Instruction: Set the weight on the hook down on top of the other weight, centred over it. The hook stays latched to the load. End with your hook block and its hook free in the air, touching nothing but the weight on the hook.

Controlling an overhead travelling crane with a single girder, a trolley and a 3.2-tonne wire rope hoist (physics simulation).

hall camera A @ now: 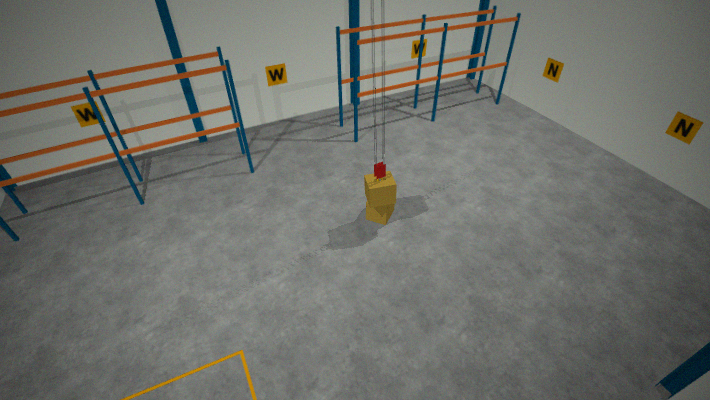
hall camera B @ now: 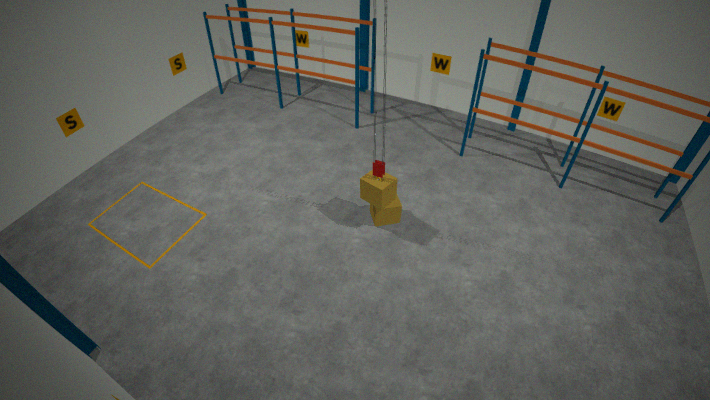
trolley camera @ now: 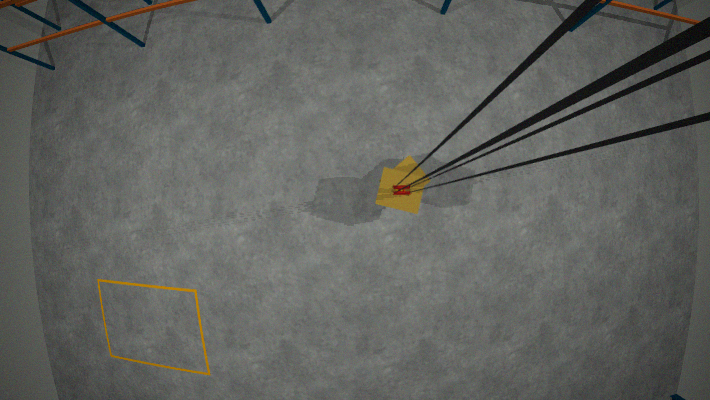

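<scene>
My red hook block (hall camera A: 380,170) (hall camera B: 378,169) (trolley camera: 401,190) hangs on its ropes, with its hook latched to the upper yellow weight (hall camera A: 381,195) (hall camera B: 378,189) (trolley camera: 411,203). The hook itself is too small to make out. The upper weight looks upright and overlaps the lower yellow weight (hall camera A: 378,216) (hall camera B: 390,216) (trolley camera: 410,162), which stands on the floor turned at a different angle. In hall camera B the upper weight sits left of the lower one. In the trolley view the lower weight shows past its upper and right edges. Whether the two weights touch I cannot tell.
A yellow outlined square (hall camera A: 182,375) (hall camera B: 116,203) (trolley camera: 147,285) is marked on the floor. Blue and orange racks (hall camera A: 438,75) (hall camera A: 118,152) (hall camera B: 357,80) (hall camera B: 584,135) stand along the W wall. Shadows of the weights lie on both sides of them.
</scene>
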